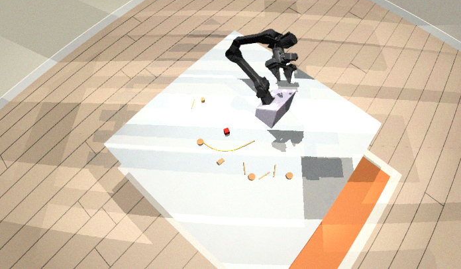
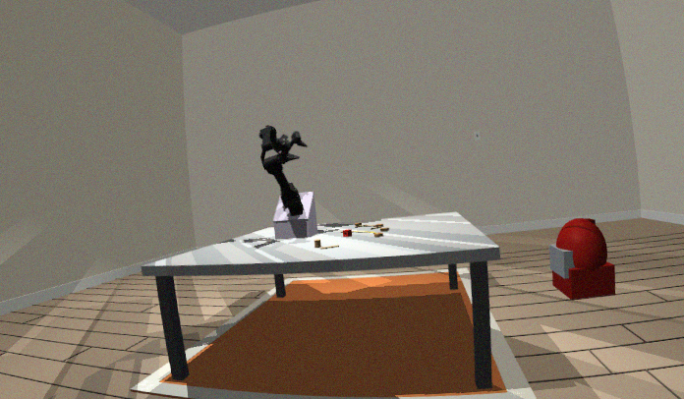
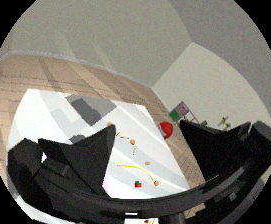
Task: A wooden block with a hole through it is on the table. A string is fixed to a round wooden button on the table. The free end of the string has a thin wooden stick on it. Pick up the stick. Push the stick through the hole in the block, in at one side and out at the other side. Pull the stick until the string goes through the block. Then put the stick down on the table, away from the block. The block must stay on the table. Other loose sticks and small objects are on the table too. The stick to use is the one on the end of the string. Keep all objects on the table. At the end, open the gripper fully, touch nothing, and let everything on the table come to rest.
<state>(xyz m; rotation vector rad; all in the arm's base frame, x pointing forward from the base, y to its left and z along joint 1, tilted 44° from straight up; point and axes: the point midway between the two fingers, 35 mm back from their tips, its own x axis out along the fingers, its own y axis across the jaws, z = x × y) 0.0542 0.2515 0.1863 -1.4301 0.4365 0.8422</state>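
Now: the red cube 220 mm ahead of my gripper tip, 200 mm to the right of it and 420 mm below it. Also, from my gripper tip: tan wooden block (390 mm ahead, 110 mm to the right, 430 mm below); then round wooden button (370 mm ahead, 290 mm to the right, 430 mm below); then thin wooden stick (210 mm ahead, 50 mm to the right, 440 mm below).
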